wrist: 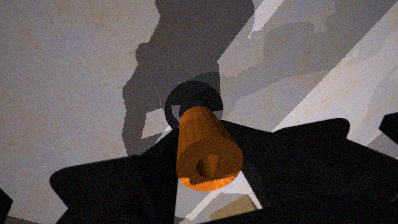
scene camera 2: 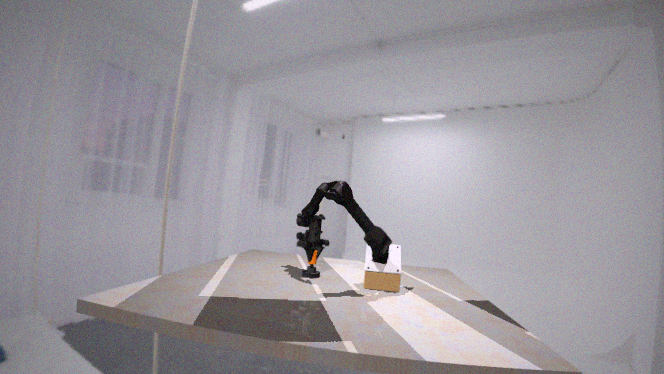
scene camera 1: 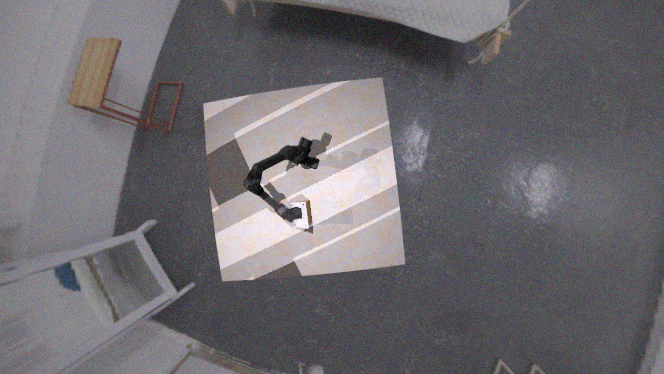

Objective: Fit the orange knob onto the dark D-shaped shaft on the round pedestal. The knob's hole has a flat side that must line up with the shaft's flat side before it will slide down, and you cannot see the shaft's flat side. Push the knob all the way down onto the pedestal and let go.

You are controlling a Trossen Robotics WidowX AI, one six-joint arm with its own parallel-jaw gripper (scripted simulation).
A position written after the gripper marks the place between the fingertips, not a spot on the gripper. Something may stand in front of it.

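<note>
In the wrist view, the gripper point(wrist: 199, 128) carries an orange knob point(wrist: 208, 158). A dark round pedestal point(wrist: 189, 94) is visible there as well.
</note>
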